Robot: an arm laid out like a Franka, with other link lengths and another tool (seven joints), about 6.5 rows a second.
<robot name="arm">
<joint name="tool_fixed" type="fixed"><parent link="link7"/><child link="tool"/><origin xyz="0.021 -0.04 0.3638" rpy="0 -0.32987 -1.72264"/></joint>
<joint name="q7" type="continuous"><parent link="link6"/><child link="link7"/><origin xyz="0.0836 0 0" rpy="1.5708 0 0"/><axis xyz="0 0 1"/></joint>
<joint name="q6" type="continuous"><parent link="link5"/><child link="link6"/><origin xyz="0 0 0" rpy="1.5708 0 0"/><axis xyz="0 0 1"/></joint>
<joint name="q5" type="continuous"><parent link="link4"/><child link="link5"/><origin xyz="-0.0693 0.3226 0" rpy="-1.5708 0 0"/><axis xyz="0 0 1"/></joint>
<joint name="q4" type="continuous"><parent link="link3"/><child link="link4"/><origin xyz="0.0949 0 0" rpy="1.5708 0 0"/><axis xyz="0 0 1"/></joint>
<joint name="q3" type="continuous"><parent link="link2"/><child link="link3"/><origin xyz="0 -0.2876 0" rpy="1.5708 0 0"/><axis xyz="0 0 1"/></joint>
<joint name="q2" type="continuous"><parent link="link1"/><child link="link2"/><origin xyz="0 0 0" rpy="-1.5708 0 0"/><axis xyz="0 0 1"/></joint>
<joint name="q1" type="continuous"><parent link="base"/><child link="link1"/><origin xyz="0 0 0.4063" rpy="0 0 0"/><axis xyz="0 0 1"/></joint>
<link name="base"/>
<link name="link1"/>
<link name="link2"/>
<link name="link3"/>
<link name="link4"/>
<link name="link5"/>
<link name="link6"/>
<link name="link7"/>
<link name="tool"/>
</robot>
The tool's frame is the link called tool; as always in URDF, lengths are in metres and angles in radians. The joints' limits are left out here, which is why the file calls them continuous.
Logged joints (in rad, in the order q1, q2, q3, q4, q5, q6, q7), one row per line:
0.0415 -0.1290 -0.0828 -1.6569 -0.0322 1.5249 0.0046
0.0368 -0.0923 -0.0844 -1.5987 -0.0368 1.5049 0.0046
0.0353 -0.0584 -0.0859 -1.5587 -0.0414 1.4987 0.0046
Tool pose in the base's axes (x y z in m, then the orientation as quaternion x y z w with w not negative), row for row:
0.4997 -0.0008 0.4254 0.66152 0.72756 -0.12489 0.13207
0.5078 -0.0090 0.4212 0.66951 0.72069 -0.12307 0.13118
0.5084 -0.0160 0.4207 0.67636 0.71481 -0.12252 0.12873
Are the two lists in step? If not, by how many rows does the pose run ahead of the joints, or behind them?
The pose runs 2 rows ahead of the joints: the pose in row i belongs to the joints in row i + 2.
